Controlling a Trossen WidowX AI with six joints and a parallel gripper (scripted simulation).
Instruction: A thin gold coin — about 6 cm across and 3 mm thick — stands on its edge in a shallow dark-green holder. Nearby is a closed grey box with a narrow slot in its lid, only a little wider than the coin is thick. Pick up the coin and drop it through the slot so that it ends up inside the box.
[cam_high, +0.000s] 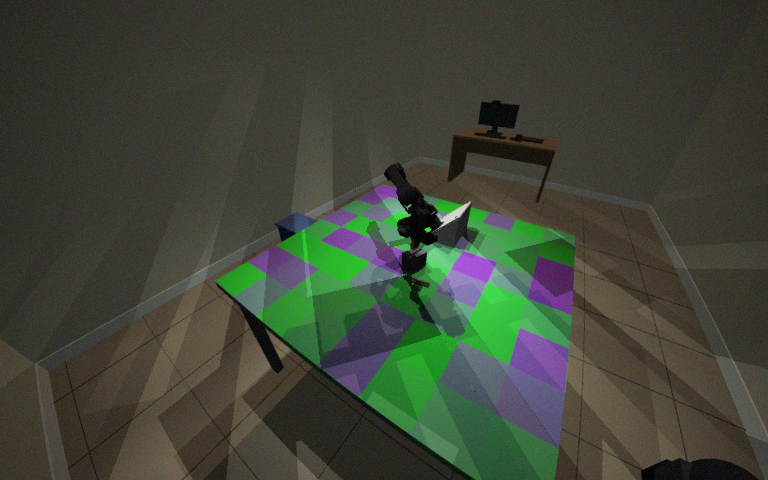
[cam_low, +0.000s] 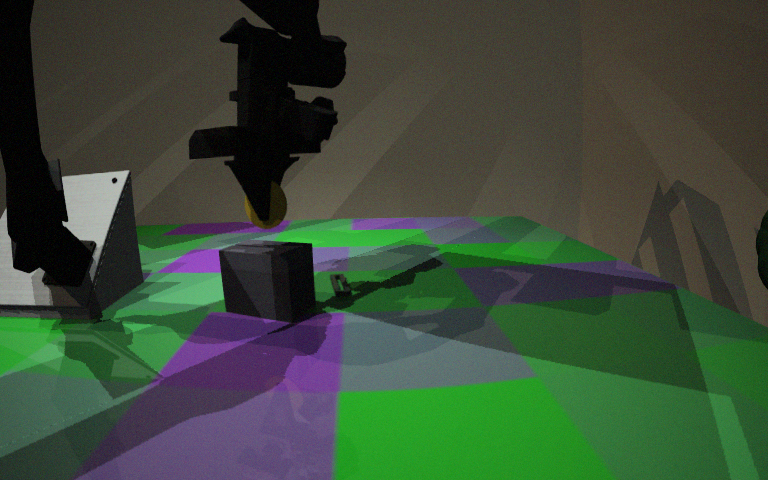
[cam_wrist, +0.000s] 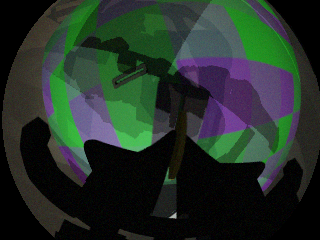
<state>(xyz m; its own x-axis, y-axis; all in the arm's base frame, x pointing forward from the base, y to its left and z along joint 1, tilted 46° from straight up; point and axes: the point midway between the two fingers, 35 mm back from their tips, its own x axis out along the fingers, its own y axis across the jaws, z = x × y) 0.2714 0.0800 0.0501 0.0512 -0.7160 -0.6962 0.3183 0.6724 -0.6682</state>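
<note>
The gold coin is 20 mm above my gripper tip.
</note>
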